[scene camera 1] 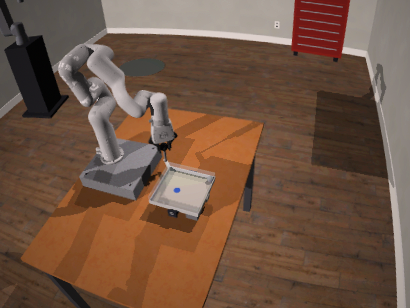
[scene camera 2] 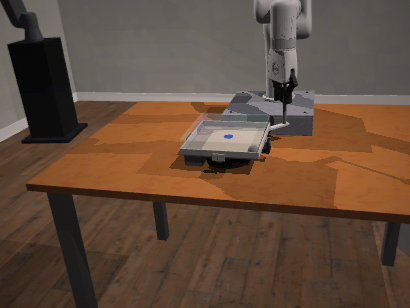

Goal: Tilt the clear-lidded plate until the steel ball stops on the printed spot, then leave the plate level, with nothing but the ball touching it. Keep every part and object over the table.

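Observation:
The clear-lidded plate [scene camera 1: 172,207] [scene camera 2: 200,152] is a shallow square tray with pale walls, on a dark support above the table. Any slight tilt is hard to judge. The blue printed spot [scene camera 1: 177,190] [scene camera 2: 228,136] lies near the middle of its floor. The grey steel ball [scene camera 2: 253,148] is in the near right corner in scene camera 2, away from the spot; in scene camera 1 it is hard to make out. My gripper [scene camera 1: 164,146] [scene camera 2: 284,96] is shut on a thin upright rod [scene camera 1: 165,156] [scene camera 2: 285,111], whose lower end meets a pale arm [scene camera 2: 278,127] at the plate's corner.
The grey robot base block [scene camera 1: 117,172] [scene camera 2: 295,124] stands beside the plate on the orange table [scene camera 1: 105,240] [scene camera 2: 100,175]. Dark knobs [scene camera 1: 172,213] [scene camera 2: 267,146] sit at the plate's sides. A black pedestal [scene camera 1: 35,75] [scene camera 2: 42,90] and a red cabinet [scene camera 1: 320,27] stand on the floor.

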